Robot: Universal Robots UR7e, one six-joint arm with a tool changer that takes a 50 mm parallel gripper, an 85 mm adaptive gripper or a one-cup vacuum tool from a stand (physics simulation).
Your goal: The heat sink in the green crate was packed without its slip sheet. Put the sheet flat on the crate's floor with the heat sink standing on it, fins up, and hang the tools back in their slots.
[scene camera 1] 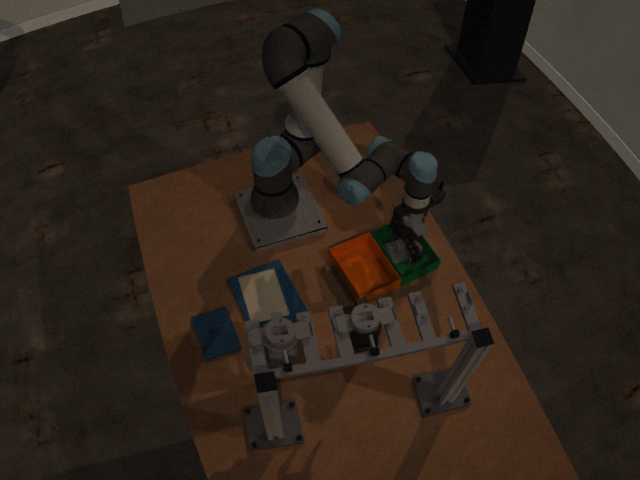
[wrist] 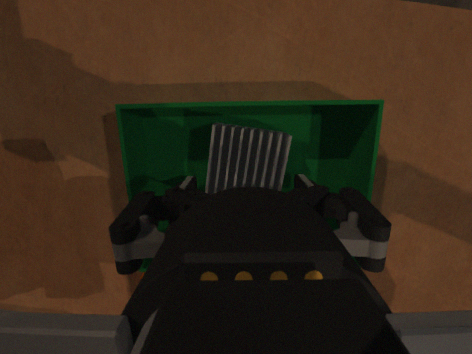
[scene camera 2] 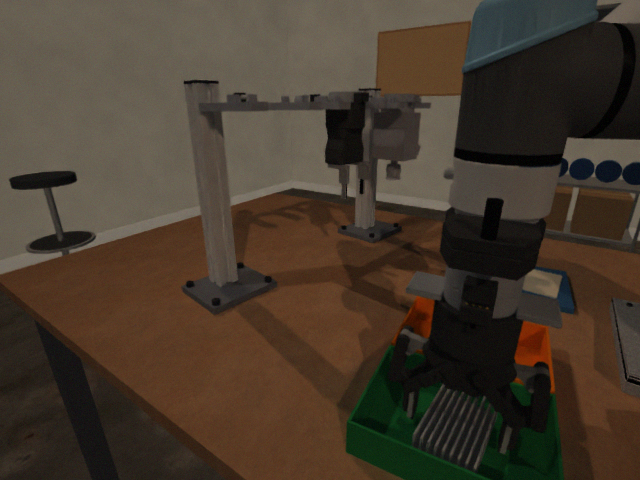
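Where they show: arm's base, origin of its link: (scene camera 1: 274, 200).
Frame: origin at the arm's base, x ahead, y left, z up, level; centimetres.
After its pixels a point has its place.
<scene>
The grey finned heat sink (scene camera 1: 396, 251) @(x 28.2, y 30.6, z 0.5 cm) (scene camera 2: 454, 428) @(x 27.1, y 35.2, z 0.5 cm) (wrist: 247, 157) @(x 27.1, y 36.3, z 0.5 cm) stands fins up in the green crate (scene camera 1: 421, 273) @(x 36.8, y 35.8, z -0.7 cm) (scene camera 2: 382, 446) @(x 31.7, y 41.5, z 0.3 cm) (wrist: 250, 104) @(x 26.4, y 40.1, z 1.6 cm), turned slightly to the crate's walls. My adaptive gripper (scene camera 1: 408, 249) (scene camera 2: 458, 422) (wrist: 246, 181) is open and points down into the crate. Its fingers are apart, one on each side of the heat sink, with gaps to it. The gripper body hides the near end of the heat sink in the wrist view. A cream sheet (scene camera 1: 262, 294) @(x 32.0, y -10.6, z -1.5 cm) (scene camera 2: 542, 283) @(x 27.2, y -10.0, z -1.5 cm) lies flat on a blue board (scene camera 1: 294, 297) @(x 34.9, y -2.0, z -1.7 cm) (scene camera 2: 567, 298) @(x 22.6, y -6.9, z -1.7 cm), away from the crate.
An orange crate (scene camera 1: 379, 290) @(x 40.0, y 21.3, z 0.9 cm) (scene camera 2: 535, 346) @(x 24.1, y 11.7, z -2.0 cm) adjoins the green one. The tool stand (scene camera 1: 330, 365) @(x 71.6, y -3.1, z 31.5 cm) (scene camera 2: 209, 180) @(x 73.9, y 30.9, z 19.0 cm) holds a grey tool (scene camera 1: 280, 333) @(x 62.2, y -11.2, z 32.0 cm) (scene camera 2: 395, 134) @(x 60.5, y -8.1, z 24.9 cm) and a black-bodied tool (scene camera 1: 365, 320) @(x 63.5, y 6.7, z 32.0 cm) (scene camera 2: 343, 136) @(x 61.3, y 9.6, z 25.5 cm). A smaller blue pad (scene camera 1: 216, 333) @(x 41.4, y -25.9, z -1.7 cm) lies near the board.
</scene>
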